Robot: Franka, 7 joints.
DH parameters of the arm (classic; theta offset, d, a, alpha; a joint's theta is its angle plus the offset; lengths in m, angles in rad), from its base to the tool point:
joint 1: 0 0.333 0 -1.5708
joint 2: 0 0 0 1.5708
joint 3: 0 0.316 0.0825 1.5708
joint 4: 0 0 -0.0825 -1.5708
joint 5: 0 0.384 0 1.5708
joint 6: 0 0 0.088 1.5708
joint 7: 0 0.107 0 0
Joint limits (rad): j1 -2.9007..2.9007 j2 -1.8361..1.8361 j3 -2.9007..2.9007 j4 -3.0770..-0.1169 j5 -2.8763..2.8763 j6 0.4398..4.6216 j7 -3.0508..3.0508
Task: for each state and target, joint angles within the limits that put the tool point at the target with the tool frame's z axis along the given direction. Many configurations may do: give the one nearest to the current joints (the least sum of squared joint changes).
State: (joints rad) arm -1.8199 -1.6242 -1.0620 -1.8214 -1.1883 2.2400 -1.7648
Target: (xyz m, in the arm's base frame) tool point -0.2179 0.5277 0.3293 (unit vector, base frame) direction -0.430 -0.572 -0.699
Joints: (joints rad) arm -2.3898 -1.6949 -1.3692 -1.8366 -0.8394 1.4633 -1.7648
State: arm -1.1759 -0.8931 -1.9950 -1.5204 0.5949 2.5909 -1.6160
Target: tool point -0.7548 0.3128 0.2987 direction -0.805 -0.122 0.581
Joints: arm -1.0321 -1.6323 -1.5469 -1.0310 1.2999 2.4949 -1.6160
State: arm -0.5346 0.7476 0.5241 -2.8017 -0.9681 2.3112 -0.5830
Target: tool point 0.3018 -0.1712 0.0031 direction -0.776 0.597 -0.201
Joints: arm -1.0010 0.9265 0.3815 -2.1288 -0.1623 1.6110 -0.5830
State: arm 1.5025 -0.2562 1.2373 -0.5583 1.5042 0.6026 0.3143
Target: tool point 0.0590 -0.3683 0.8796 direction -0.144 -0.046 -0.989
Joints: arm 2.0166 -0.4447 1.1315 -0.1172 1.4143 0.4523 0.3143
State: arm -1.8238 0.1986 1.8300 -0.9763 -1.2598 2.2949 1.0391
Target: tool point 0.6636 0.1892 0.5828 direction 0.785 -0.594 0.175
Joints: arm -1.9458 -0.5067 2.0078 -1.5258 -1.5587 2.3823 1.0391
